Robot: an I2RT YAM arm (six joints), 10 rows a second.
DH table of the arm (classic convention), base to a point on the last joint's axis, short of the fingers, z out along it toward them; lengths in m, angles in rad. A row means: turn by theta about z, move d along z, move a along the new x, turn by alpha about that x. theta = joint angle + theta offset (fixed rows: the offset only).
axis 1: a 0.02; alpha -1.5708; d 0.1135; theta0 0
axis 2: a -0.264; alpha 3.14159; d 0; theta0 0
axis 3: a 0.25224; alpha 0; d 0; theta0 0.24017
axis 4: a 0.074; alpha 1.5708; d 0; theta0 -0.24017
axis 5: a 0; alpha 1.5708; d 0; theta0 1.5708
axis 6: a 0; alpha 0; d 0.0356; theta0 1.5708
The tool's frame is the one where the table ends.
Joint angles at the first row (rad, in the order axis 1, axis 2, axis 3, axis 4, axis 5, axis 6):
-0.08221, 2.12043, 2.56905, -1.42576, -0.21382, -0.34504
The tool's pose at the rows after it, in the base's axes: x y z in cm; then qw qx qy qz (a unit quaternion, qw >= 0):
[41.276 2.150 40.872 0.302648 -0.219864 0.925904 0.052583]
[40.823 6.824 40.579 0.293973 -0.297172 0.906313 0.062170]
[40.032 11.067 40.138 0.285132 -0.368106 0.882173 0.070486]
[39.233 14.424 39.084 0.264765 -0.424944 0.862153 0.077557]
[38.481 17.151 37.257 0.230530 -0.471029 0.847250 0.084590]
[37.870 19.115 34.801 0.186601 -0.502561 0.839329 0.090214]
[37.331 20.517 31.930 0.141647 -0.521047 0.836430 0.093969]
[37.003 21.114 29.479 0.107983 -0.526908 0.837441 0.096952]
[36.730 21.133 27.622 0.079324 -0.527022 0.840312 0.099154]
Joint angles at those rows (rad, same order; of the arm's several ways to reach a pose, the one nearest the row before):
0.03376, 2.12078, 2.57012, -1.42878, -0.21382, -0.36717
0.14744, 2.12311, 2.56370, -1.43491, -0.21305, -0.42287
0.25159, 2.12349, 2.54654, -1.43262, -0.21305, -0.47741
0.33436, 2.12505, 2.50809, -1.43267, -0.21229, -0.52472
0.40150, 2.12575, 2.43892, -1.43185, -0.21191, -0.56440
0.44994, 2.12732, 2.34746, -1.42732, -0.21000, -0.59034
0.48542, 2.12728, 2.23676, -1.40592, -0.20619, -0.60026
0.50144, 2.12732, 2.14221, -1.37809, -0.20581, -0.60026
0.50487, 2.12731, 2.07125, -1.36475, -0.20657, -0.59988

